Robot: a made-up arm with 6 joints.
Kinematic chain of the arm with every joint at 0, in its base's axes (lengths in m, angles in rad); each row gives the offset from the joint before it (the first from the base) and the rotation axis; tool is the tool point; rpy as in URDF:
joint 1: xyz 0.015 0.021 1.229 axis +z
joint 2: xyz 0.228 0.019 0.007 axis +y
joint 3: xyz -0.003 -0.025 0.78 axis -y
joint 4: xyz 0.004 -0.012 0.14 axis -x
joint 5: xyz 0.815 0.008 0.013 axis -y
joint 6: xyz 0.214 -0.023 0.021 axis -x
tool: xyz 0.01 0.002 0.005 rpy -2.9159 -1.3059 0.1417
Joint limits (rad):
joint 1: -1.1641..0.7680
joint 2: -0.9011..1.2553
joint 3: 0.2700..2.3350
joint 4: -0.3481..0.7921
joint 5: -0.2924..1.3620
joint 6: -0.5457..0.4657
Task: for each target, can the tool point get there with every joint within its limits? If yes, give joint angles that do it. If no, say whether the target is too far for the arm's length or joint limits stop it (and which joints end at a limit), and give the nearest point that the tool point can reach.
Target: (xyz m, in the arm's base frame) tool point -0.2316 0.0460 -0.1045
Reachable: no: joint limits stop it (at a limit: joint 2, joint 3, joint 5) | nearest point -1.1647 0.1406 1.2622 | short by 1.658 m
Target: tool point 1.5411 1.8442 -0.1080
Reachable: no: too far | nearest point 1.2273 1.2162 0.7206 | short by 1.086 m
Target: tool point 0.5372 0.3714 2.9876
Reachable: yes | joints 0.5346 0.4015 1.6047 0.4442 0.5362 0.2587
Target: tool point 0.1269 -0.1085 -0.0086
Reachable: no: joint limits stop it (at a limit: joint 2, joint 3, joint 4, joint 5, joint 6) | nearest point 1.0842 -1.2164 0.6744 | short by 1.616 m
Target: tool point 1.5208 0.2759 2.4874
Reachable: yes | joints 0.1837 0.5854 1.0323 0.2171 -0.0696 0.3140
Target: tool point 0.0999 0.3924 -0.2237
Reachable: no: joint limits stop it (at a limit: joint 1, joint 2, joint 3, joint 4, joint 5, joint 6) | nearest point 1.2042 1.1435 0.6744 | short by 1.609 m
